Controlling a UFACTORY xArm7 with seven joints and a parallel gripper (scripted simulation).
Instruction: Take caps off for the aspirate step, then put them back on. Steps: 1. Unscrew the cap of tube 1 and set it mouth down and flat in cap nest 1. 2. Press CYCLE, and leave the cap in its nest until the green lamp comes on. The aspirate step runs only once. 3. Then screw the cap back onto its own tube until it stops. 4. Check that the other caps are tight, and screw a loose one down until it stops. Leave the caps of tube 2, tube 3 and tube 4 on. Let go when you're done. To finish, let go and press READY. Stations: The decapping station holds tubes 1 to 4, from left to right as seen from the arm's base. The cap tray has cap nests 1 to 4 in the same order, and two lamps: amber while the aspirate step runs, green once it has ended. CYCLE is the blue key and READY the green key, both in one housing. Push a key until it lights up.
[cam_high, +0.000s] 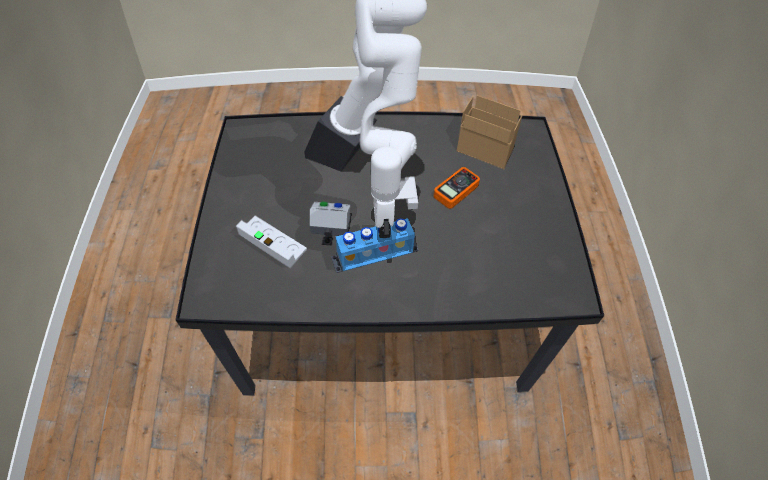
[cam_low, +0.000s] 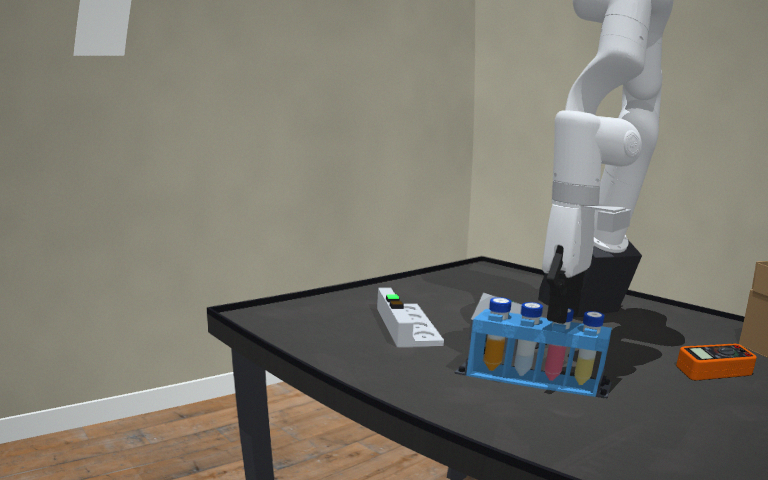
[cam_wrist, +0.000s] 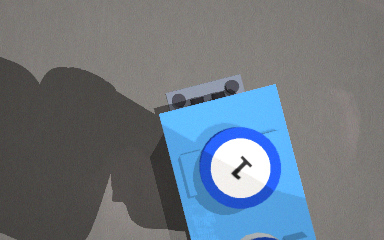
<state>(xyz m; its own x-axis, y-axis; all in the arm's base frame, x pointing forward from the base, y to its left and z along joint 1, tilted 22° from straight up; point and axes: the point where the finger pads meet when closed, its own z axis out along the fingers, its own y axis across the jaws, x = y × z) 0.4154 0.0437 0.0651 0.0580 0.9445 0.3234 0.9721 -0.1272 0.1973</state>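
Now: the cap 1 10 mm behind my hand, 50 mm to the left of it and 10 mm below it. The rest, counted from my hand: grey key housing: 130 mm behind, 150 mm to the right, 70 mm below.
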